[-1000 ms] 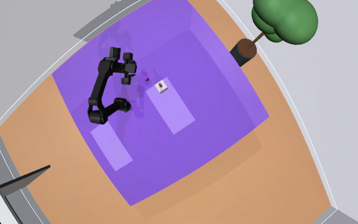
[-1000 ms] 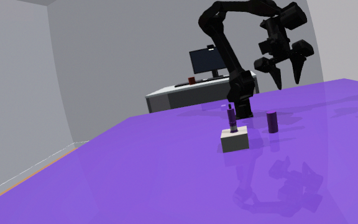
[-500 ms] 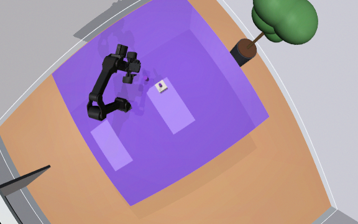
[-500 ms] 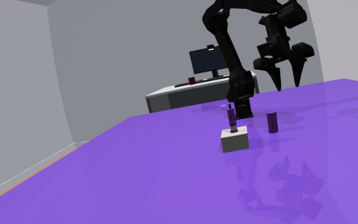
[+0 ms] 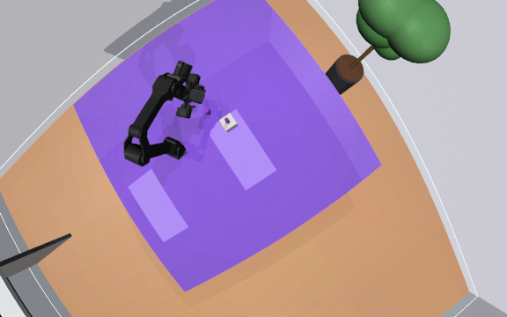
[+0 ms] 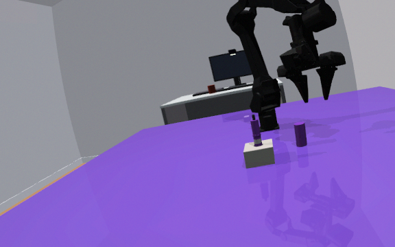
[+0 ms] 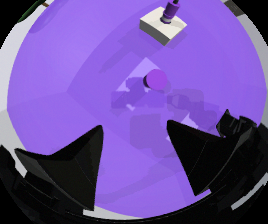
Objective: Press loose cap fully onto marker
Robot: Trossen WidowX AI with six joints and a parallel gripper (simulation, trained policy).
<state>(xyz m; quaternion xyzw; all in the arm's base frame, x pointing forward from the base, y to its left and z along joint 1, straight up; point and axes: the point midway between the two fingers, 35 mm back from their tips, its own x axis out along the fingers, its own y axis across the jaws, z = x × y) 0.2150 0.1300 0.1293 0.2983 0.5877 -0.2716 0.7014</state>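
Right now the purple cap is 1 cm ahead of my gripper tip, 5 cm to the right of it and 7 cm below it. The rest, counted from my gripper tip: purple marker: 6 cm ahead, 16 cm to the right, 2 cm below; holder block: 6 cm ahead, 16 cm to the right, 8 cm below.
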